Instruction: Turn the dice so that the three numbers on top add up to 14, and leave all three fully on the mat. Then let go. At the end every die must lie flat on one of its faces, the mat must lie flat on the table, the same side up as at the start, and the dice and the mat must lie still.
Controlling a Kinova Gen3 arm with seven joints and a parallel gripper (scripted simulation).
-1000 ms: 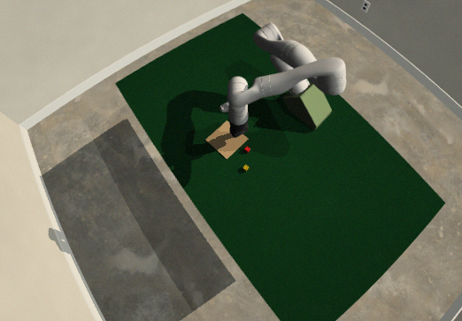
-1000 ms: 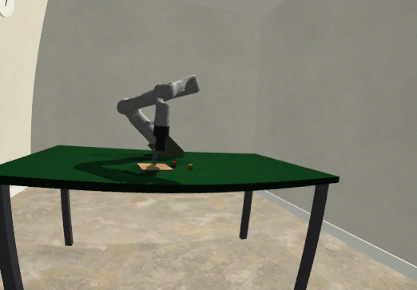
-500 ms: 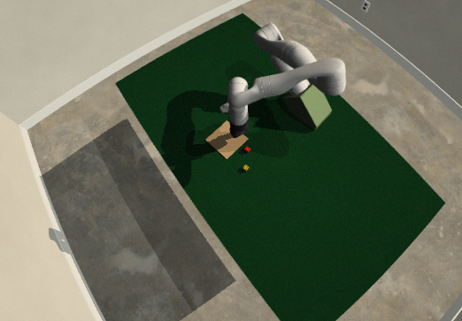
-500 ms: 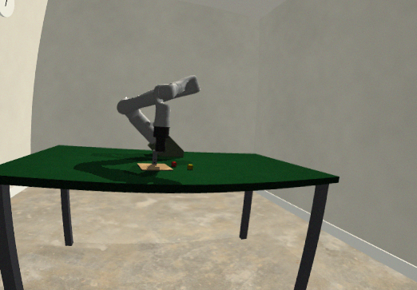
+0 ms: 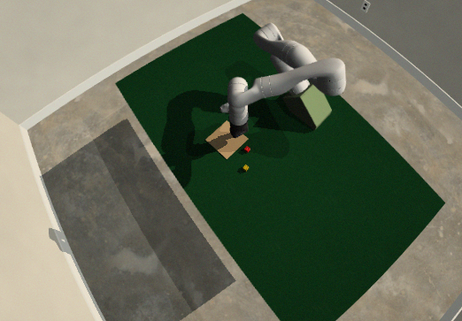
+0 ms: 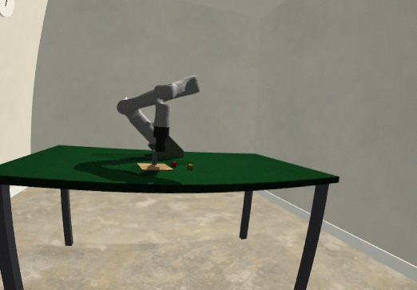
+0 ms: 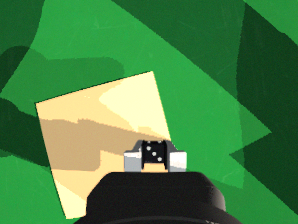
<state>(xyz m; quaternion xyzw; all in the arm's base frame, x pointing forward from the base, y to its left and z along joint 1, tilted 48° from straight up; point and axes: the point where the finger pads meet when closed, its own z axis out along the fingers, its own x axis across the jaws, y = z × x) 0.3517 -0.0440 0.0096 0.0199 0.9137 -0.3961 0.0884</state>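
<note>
Now: hand 10 mm above the black die. Also, from my hand: yellow die (70 mm ahead, 160 mm to the left, 10 mm below); tan mat (50 mm ahead, 10 mm to the right, 20 mm below); red die (10 mm ahead, 90 mm to the left, 10 mm below).
</note>
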